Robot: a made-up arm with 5 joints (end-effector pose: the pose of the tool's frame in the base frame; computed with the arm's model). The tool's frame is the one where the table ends.
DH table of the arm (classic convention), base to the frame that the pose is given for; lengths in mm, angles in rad. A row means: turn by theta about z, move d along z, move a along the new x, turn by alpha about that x. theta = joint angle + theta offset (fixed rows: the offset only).
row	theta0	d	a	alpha
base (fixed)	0	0	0	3.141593
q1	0	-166	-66.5	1.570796
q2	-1.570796	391	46.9	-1.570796
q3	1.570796	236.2	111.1	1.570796
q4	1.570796	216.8	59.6	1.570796
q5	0	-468.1	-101.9	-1.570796
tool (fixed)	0	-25.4	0	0
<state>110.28 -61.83 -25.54 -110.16 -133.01</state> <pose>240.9 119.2 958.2 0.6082 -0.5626 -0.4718 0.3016</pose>
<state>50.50 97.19 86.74 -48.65 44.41</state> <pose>279.7 93.0 -451.1 0.1640 0.5283 -0.8230 0.1289</pose>
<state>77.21 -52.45 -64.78 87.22 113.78</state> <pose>456.3 371.1 31.2 -0.3797 -0.4169 0.2715 0.7800</pose>
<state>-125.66 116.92 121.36 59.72 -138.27</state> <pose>-43.9 38.2 224.8 0.2163 -0.8955 -0.2489 0.2990</pose>
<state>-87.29 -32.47 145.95 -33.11 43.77</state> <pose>-73.9 302.7 513.6 0.6257 0.6536 0.1431 0.4011</pose>
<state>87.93 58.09 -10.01 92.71 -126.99</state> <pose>417.2 -100.4 557.4 0.1457 0.8099 0.4683 0.3217</pose>
